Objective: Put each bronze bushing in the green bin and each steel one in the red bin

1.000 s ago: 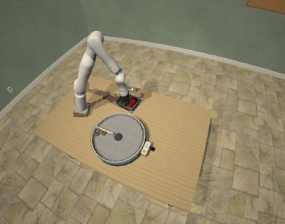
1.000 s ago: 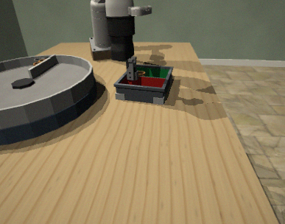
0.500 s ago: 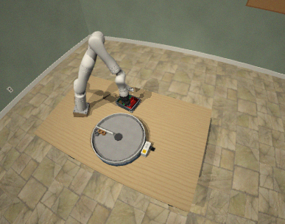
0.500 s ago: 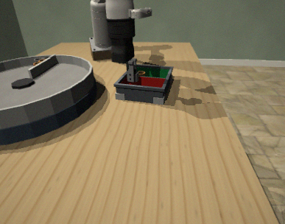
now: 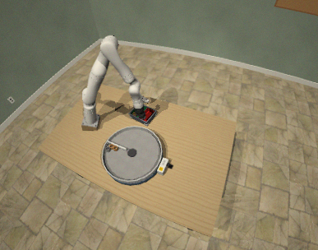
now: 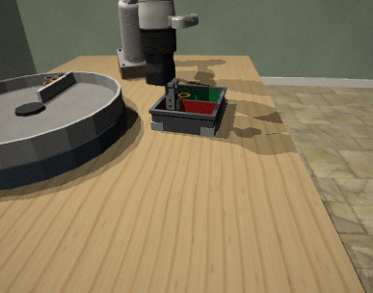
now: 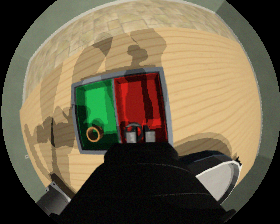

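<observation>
My hand is 4 cm to the right of the bin, 4 cm past it and 3 cm above it. Round my hand: grey turntable 31 cm to the right, 11 cm ahead.
</observation>
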